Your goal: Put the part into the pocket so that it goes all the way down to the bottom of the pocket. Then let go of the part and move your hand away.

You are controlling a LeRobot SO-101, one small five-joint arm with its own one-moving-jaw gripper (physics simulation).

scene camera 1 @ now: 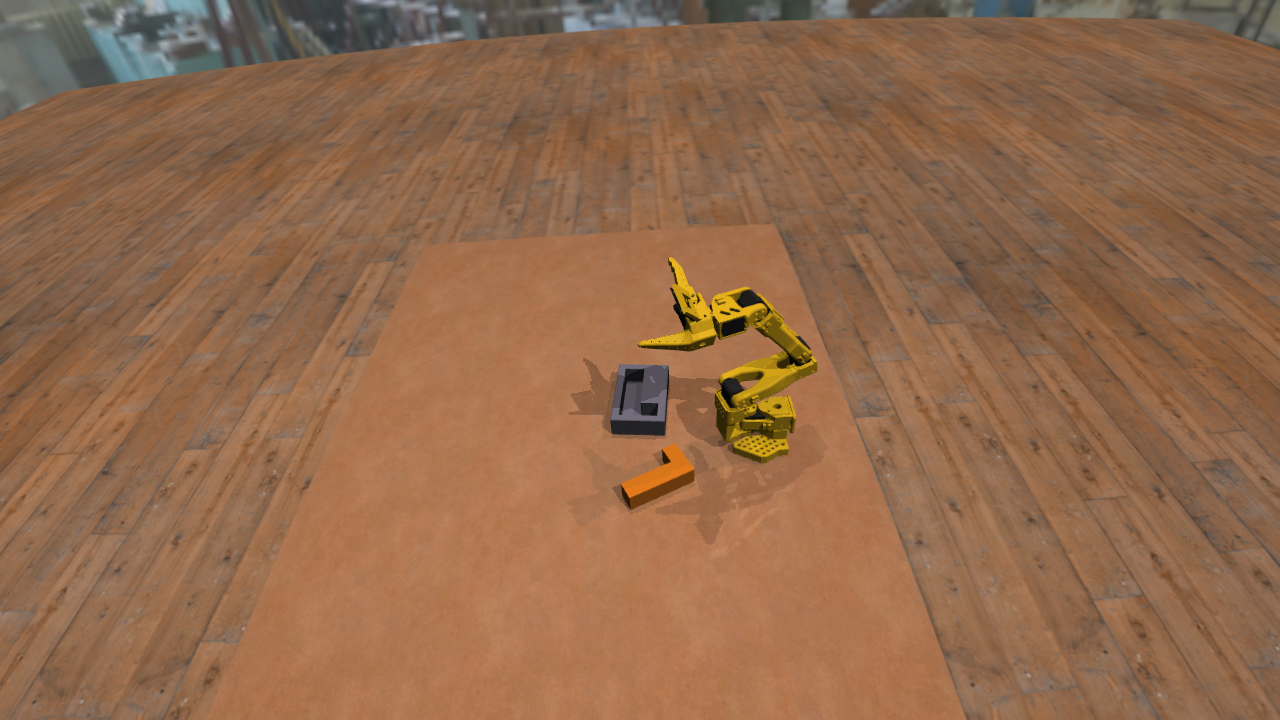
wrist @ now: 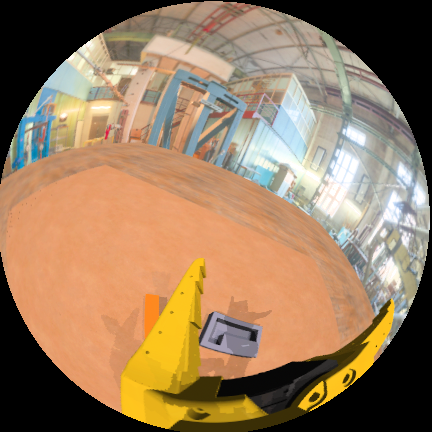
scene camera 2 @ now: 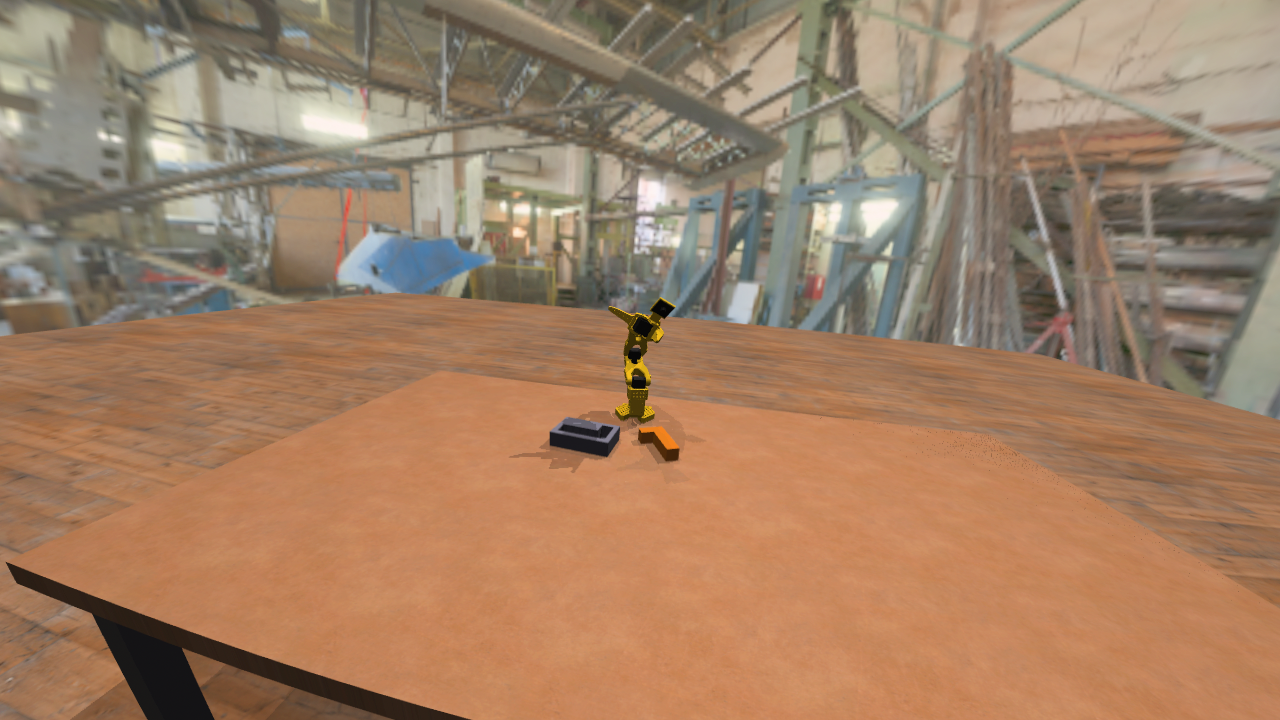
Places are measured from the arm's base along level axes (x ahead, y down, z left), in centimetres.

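Pixels of known places: hand, its tool point: (scene camera 1: pixel 641 342) (wrist: pixel 204 264) (scene camera 2: pixel 655 340); arm's base, origin of its link: (scene camera 1: pixel 746 437) (scene camera 2: pixel 633 418).
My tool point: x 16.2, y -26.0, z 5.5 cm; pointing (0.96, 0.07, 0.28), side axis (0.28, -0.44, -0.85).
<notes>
Ahead of a thing's pixels: the offset from my tool point to its top centre. "pt": to the spot under its first point. Level surfaces: height alone.
The orange L-shaped part {dz +2.5, dx -0.6, dy +23.0 cm} (scene camera 1: pixel 657 480) (scene camera 2: pixel 663 442) (wrist: pixel 152 315) lies flat on the table, outside the pocket. In the wrist view a jaw hides some of it. The dark grey block {dz -14.4, dx +0.9, dy +22.3 cm} (scene camera 1: pixel 638 428) (scene camera 2: pixel 581 441) (wrist: pixel 242 346) sits beside it, farther back in scene camera 1. Its recessed pocket {pt dz -16.8, dx +2.6, dy +25.4 cm} (scene camera 1: pixel 631 394) (wrist: pixel 235 328) faces up and holds no part. My gripper (scene camera 1: pixel 656 301) (wrist: pixel 296 280) is wide open and empty, raised well above the table. In scene camera 1 it shows behind the block; its jaws are apart from both things.
The brown table top {dy +26.0 cm} (scene camera 1: pixel 429 555) (scene camera 2: pixel 716 573) bears the part, the block and the arm. The yellow arm base (scene camera 1: pixel 760 447) (scene camera 2: pixel 634 412) stands right of the block and part in scene camera 1. Wooden planks surround the table top in that view.
</notes>
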